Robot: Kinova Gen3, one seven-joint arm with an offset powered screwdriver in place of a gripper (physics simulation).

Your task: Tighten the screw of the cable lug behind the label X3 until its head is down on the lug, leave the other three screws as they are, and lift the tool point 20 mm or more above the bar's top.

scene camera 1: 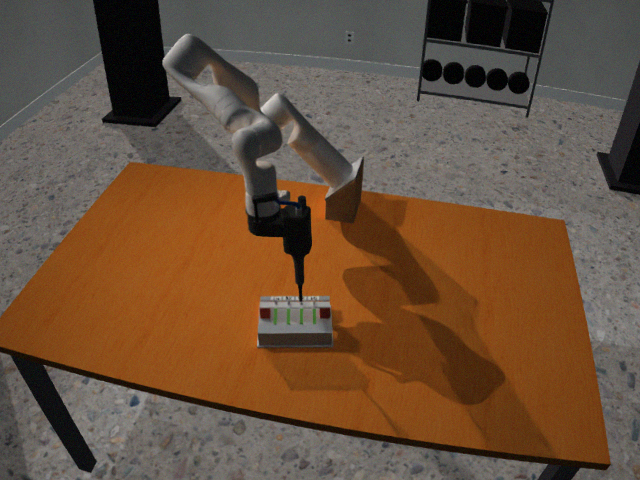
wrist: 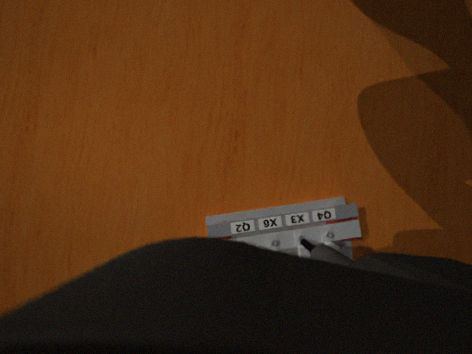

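Pixels of known places: hand, its tool point: (scene camera 1: 301, 301) (wrist: 303, 241); arm's base, origin of its link: (scene camera 1: 342, 177).
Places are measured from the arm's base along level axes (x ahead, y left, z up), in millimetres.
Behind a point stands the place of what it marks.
My gripper (scene camera 1: 300, 299) @(y -11, x 490, z -61 mm) (wrist: 302, 240) @(y -11, x 490, z -61 mm) is a black powered screwdriver without fingers. Its bit points down, with the tip at the screw place behind the label X3 (wrist: 297, 218) @(y -17, x 467, z -74 mm). That screw and its lug are mostly hidden by the tip; whether the head is down on the lug cannot be told. The screw behind X6 (wrist: 275, 243) @(y -41, x 496, z -66 mm) and the screw behind Q4 (wrist: 330, 234) @(y 21, x 480, z -67 mm) show as small grey heads beside the bit. In the wrist view the screw behind the label Q2 (wrist: 242, 227) @(y -79, x 484, z -74 mm) is hidden by the tool's dark body.
The pale terminal block (scene camera 1: 294, 338) @(y -3, x 592, z -87 mm) stands on the orange table (scene camera 1: 170, 289) @(y -383, x 482, z -117 mm), with green strips and a red block (scene camera 1: 265, 313) @(y -97, x 523, z -94 mm) (scene camera 1: 324, 313) @(y 49, x 487, z -95 mm) at each end. The arm's mount (scene camera 1: 345, 198) @(y 25, x 74, z -25 mm) stands behind it. Arm shadows fall to the right.
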